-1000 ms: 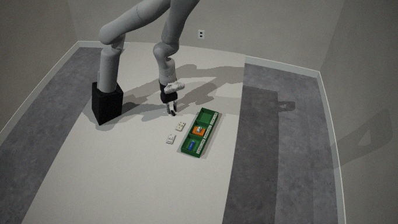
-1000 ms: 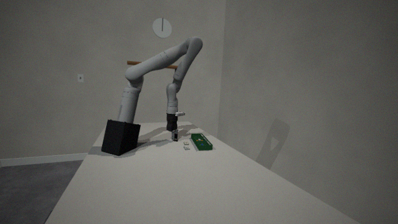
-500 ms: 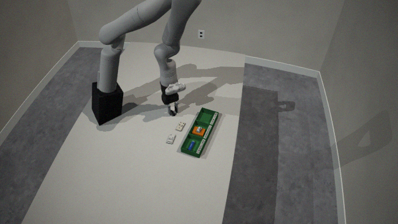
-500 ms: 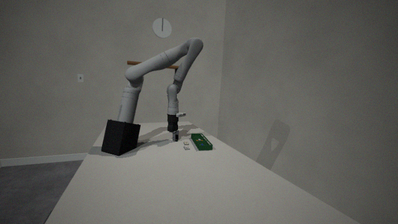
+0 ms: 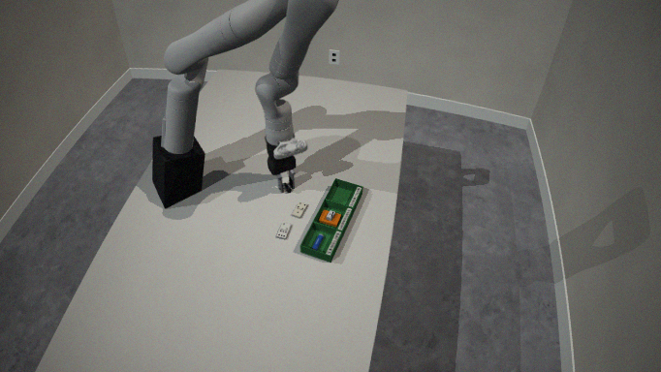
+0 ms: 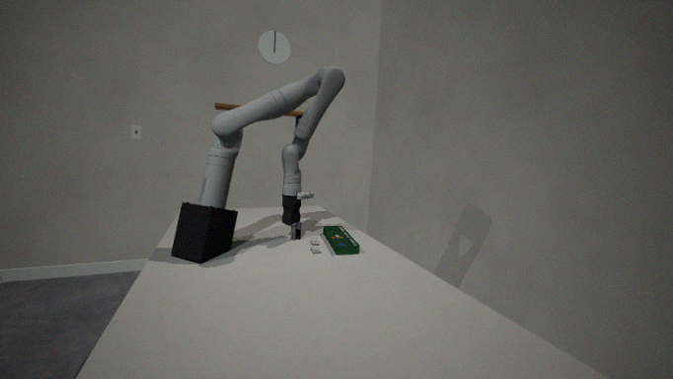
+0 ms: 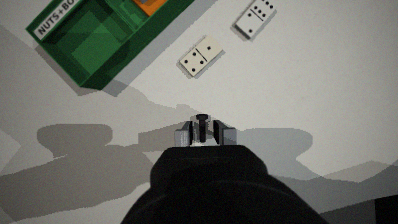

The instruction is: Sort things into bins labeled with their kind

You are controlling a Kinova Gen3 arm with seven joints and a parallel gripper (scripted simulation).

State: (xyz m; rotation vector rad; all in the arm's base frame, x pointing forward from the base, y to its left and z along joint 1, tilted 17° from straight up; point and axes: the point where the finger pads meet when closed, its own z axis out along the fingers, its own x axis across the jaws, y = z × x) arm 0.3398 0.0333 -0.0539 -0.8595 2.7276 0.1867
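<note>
My gripper is now 14 cm short of the grey piece, 9 cm to the left of it and 1 cm below it. Round my hand: black bolt 1 cm to the right, 1 cm below, 1 cm ahead; green three-part bin 15 cm ahead, 10 cm to the right; orange flat block 14 cm ahead, 10 cm to the right, 1 cm below.
</note>
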